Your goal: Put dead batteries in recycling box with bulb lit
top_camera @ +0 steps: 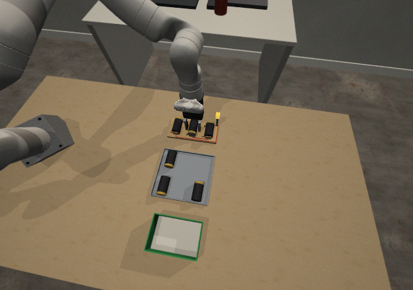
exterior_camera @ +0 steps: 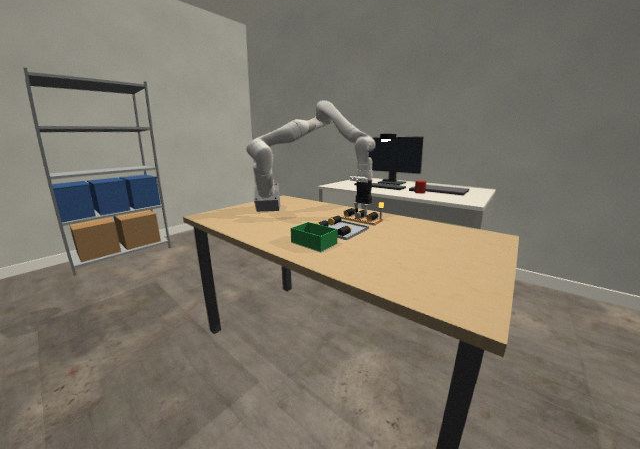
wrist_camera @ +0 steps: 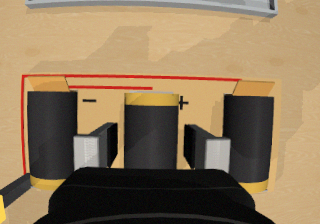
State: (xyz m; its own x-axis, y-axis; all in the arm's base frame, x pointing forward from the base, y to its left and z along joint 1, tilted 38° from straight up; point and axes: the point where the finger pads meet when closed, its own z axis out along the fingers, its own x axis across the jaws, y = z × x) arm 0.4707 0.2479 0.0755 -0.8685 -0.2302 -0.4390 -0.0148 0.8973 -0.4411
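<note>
The grey tray is 190 mm to the right of my hand and 30 mm below it. Also, from my hand: green recycling box (20 mm ahead, 380 mm to the right, 20 mm below).
</note>
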